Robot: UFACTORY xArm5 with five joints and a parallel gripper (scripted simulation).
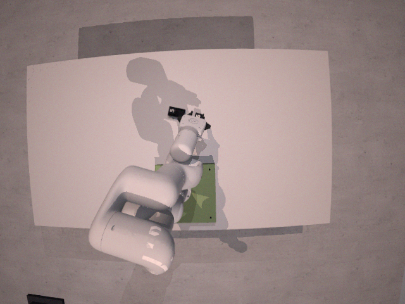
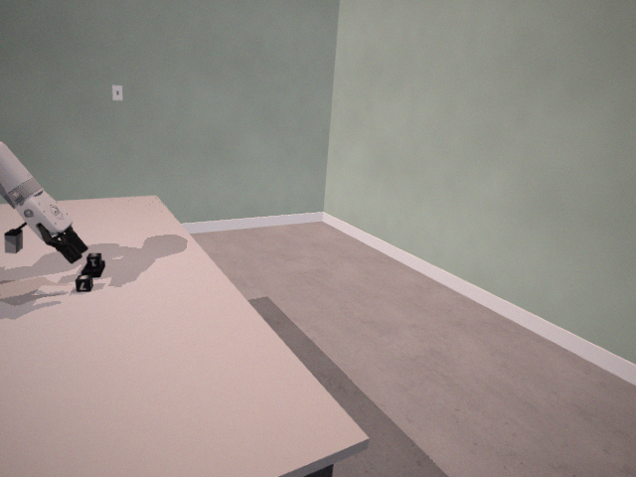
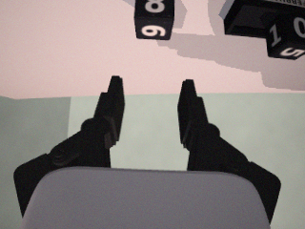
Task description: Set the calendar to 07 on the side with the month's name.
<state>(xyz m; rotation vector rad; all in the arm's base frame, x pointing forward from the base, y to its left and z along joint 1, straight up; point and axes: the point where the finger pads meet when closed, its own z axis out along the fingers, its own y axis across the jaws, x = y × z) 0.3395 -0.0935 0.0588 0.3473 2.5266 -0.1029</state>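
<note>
The black cube lies 9 cm below my hand and 1 cm ahead of it. From my hand the other things lie so: black calendar tray: 10 cm to the left, 9 cm below, 4 cm ahead.
</note>
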